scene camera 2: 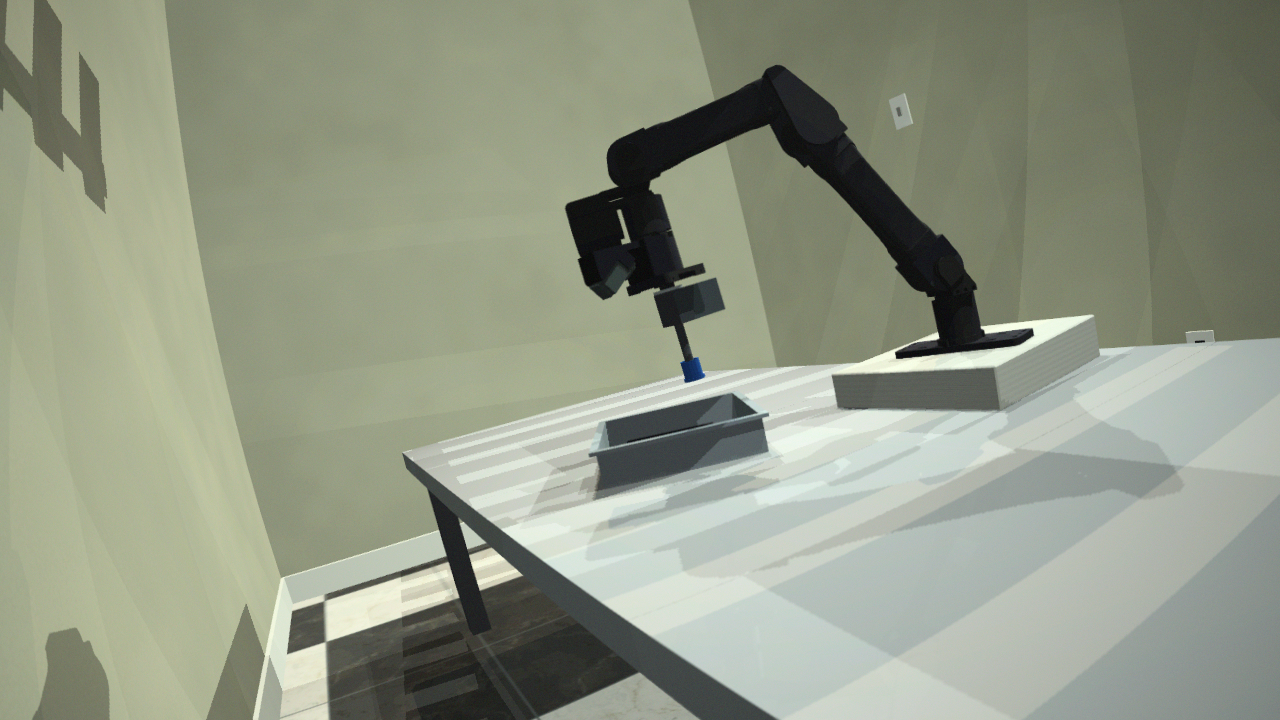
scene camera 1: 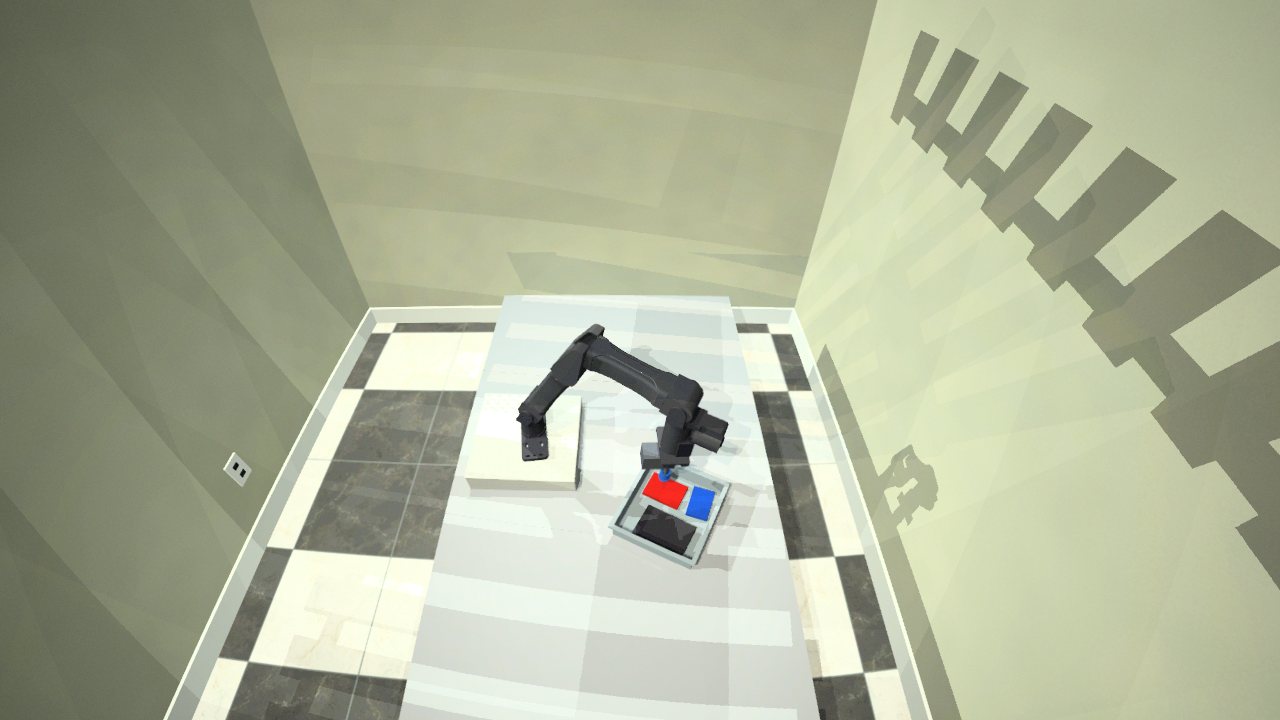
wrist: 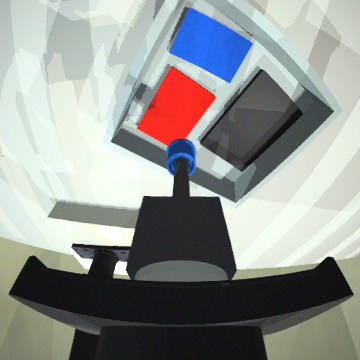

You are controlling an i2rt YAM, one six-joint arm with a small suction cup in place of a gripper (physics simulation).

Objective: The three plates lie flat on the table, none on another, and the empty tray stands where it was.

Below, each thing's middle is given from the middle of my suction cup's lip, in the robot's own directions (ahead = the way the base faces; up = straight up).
I see my suction cup 9 cm above the grey tray (scene camera 2: pixel 737 431), 5 cm to the left of it and 1 cm short of it. From my suction cup the other things lie so: red plate (scene camera 1: pixel 670 493) (10 cm below, 1 cm to the left, 1 cm ahead); then blue plate (wrist: pixel 201 40) (10 cm below, 9 cm ahead, 4 cm to the right); then dark plate (scene camera 1: pixel 656 526) (10 cm to the right, 10 cm below, 2 cm behind).
